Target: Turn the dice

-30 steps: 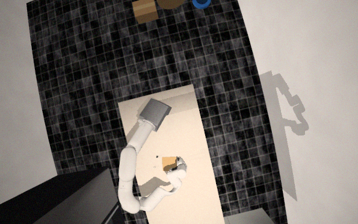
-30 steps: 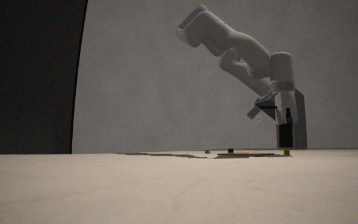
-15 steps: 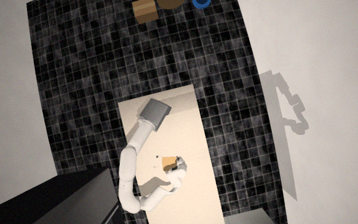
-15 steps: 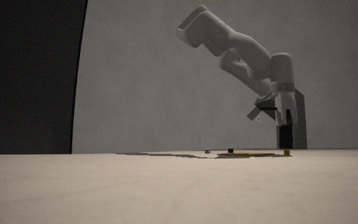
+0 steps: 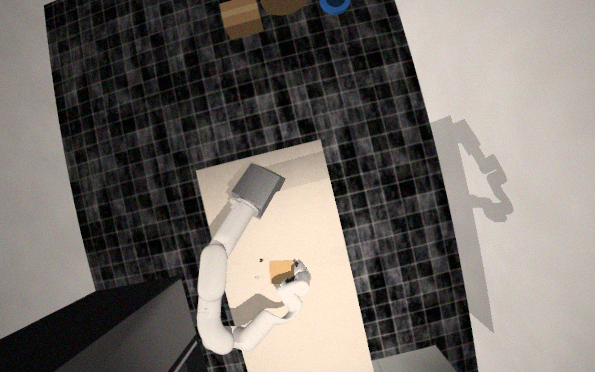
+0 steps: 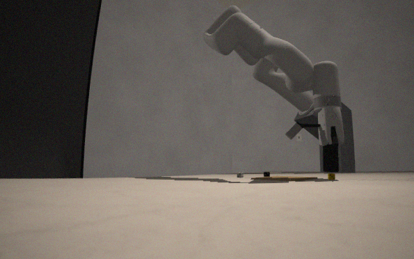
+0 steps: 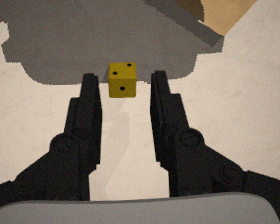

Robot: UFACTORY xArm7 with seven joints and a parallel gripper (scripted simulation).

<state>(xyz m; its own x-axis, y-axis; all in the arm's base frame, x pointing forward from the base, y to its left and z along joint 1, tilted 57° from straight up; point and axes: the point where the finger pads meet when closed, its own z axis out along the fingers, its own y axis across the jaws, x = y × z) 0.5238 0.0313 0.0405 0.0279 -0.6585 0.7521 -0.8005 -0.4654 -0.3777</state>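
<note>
Right now my hand is 30 mm above the yellow die. Also, from my hand: pale die: 260 mm to the right, 90 mm behind, 30 mm below; then tan mat: 120 mm to the right, 40 mm below, 30 mm behind; then black die: 180 mm to the right, 160 mm behind, 30 mm below.
</note>
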